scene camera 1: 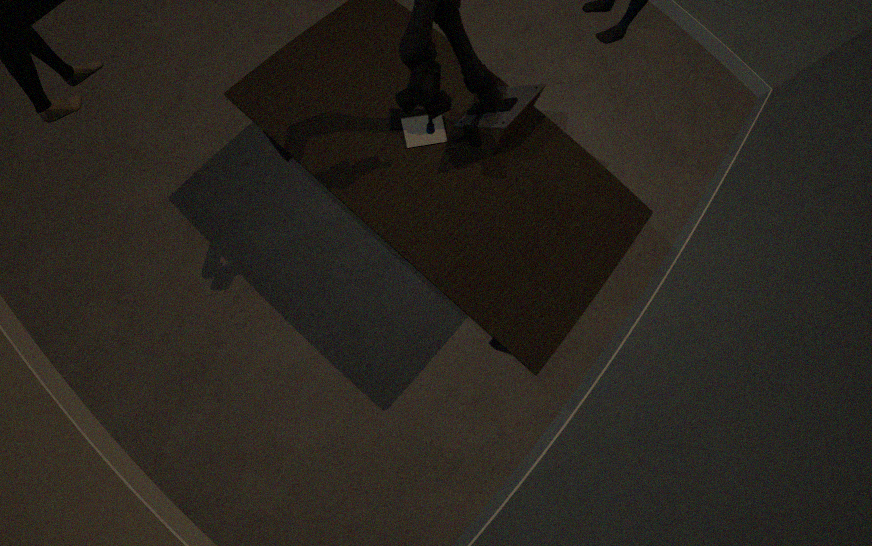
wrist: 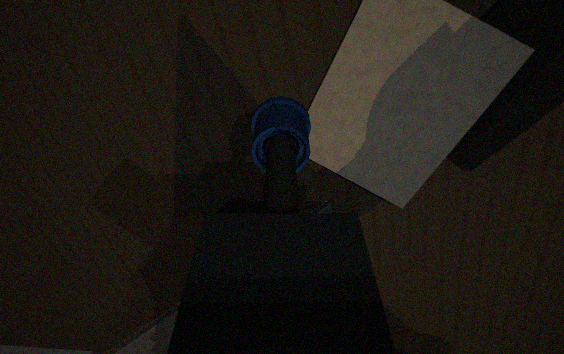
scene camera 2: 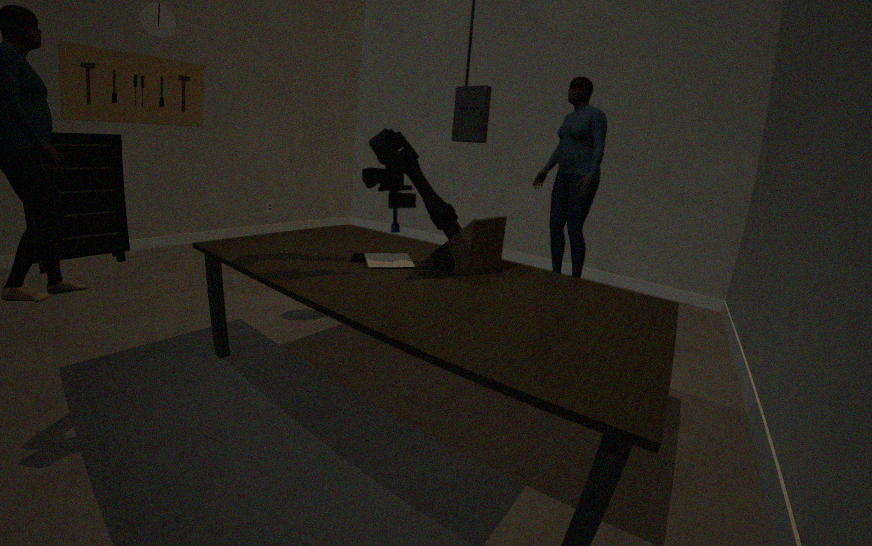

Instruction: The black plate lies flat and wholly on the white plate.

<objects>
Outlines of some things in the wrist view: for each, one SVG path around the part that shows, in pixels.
My suction cup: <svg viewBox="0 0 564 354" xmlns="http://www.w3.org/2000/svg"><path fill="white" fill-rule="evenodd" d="M267 99L253 113L251 124L253 134L252 157L260 170L266 172L263 213L204 214L167 354L396 354L358 213L299 213L296 172L302 170L310 156L308 137L311 124L309 113L301 103L293 98L279 96Z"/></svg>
A black plate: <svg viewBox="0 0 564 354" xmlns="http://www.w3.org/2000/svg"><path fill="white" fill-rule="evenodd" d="M564 0L497 0L479 18L479 20L524 43L535 51L449 153L468 170L474 170L564 102Z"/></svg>
</objects>
